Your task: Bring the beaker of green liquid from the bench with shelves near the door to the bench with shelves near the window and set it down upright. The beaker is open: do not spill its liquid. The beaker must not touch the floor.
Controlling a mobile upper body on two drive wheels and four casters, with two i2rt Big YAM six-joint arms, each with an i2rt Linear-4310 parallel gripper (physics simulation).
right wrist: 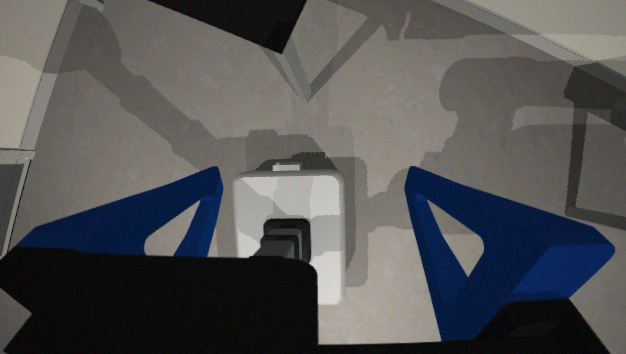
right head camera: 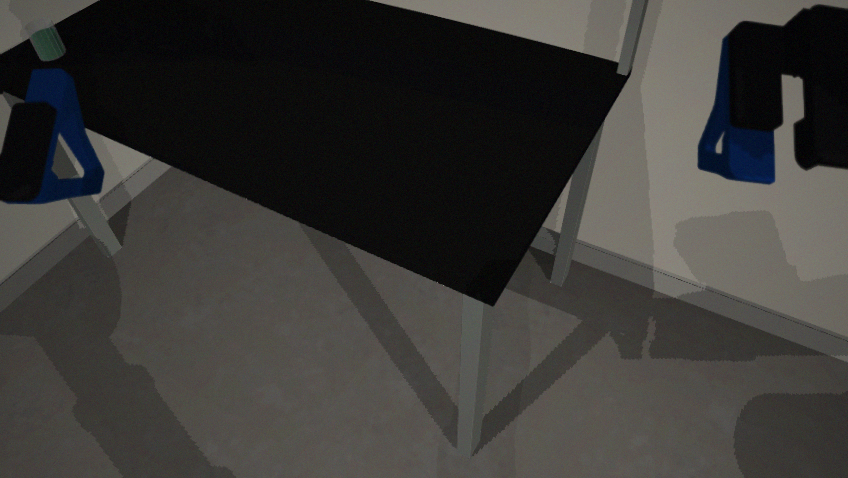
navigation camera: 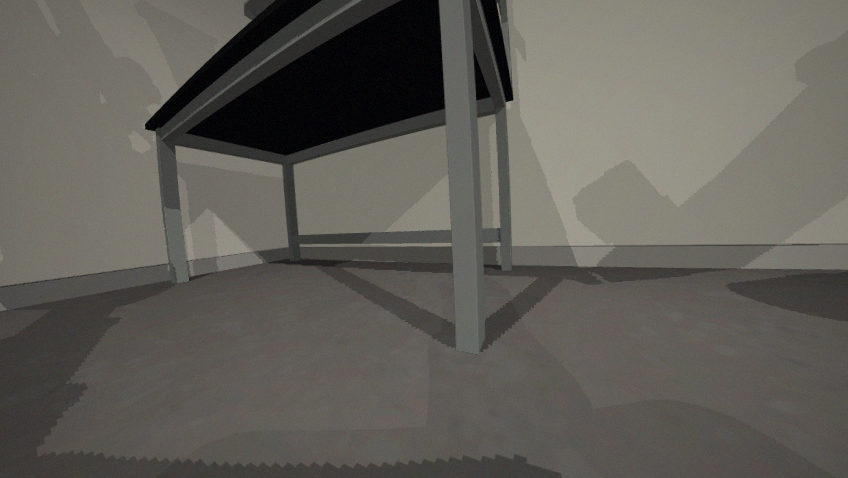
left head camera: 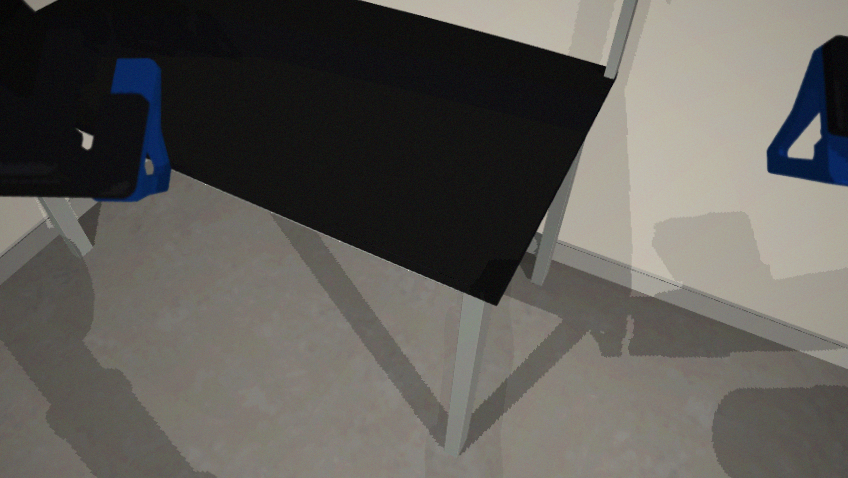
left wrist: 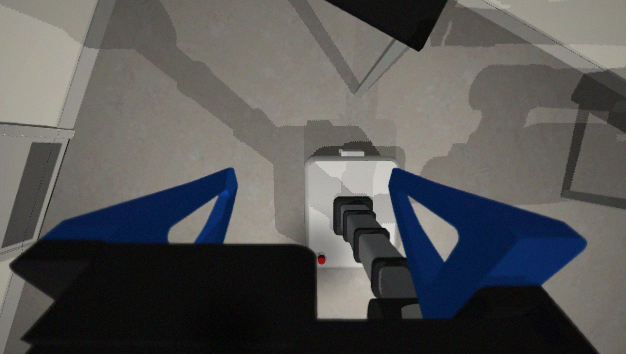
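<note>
The beaker of green liquid (right head camera: 47, 42) stands at the far left end of a black-topped bench (left head camera: 356, 148) (right head camera: 356, 148) (left wrist: 400, 17) (right wrist: 250, 22) (navigation camera: 356, 83); it looks upright. The frames do not show which bench this is. In the right head view my left gripper (right head camera: 89, 178) is just below and in front of the beaker. My left gripper also shows in the left head view (left head camera: 155, 178) and, open and empty, in the left wrist view (left wrist: 313, 172). My right gripper (left head camera: 777, 160) (right head camera: 712, 157) (right wrist: 313, 177) is open and empty, right of the bench, far from the beaker.
The bench's near leg (left head camera: 466, 374) (right head camera: 470, 374) (navigation camera: 466, 207) reaches the floor ahead. A shelf post (left head camera: 620, 41) (right head camera: 632, 35) rises at its back right corner. Walls run behind and left of the bench. A pale frame (left wrist: 65, 133) with a dark panel is at left in the left wrist view.
</note>
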